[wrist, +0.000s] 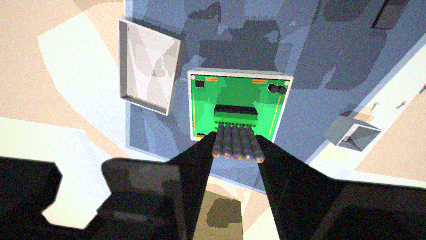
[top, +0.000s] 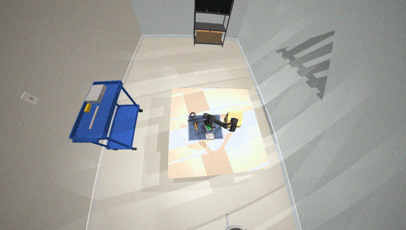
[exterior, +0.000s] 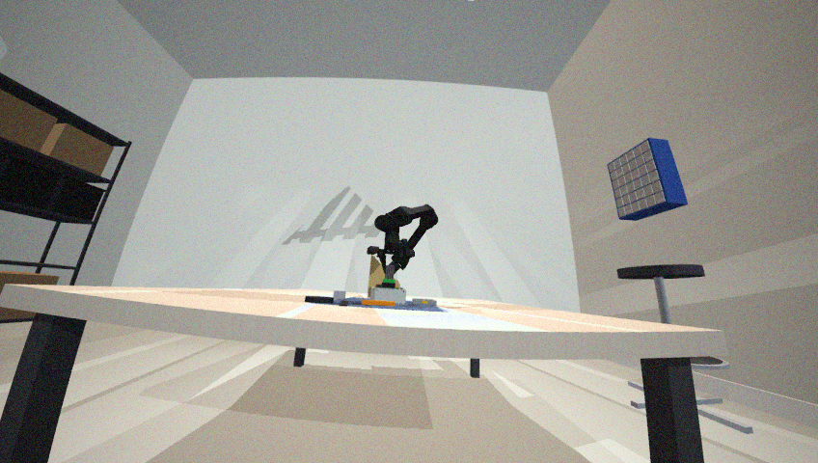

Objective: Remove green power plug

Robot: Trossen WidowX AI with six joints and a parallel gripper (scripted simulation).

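Right now my gripper tip is 30 mm above the green power plug. Also, from my gripper tip: blue mat: 110 mm below, 50 mm ahead; then dark bar: 210 mm ahead, 110 mm to the right, 110 mm below.
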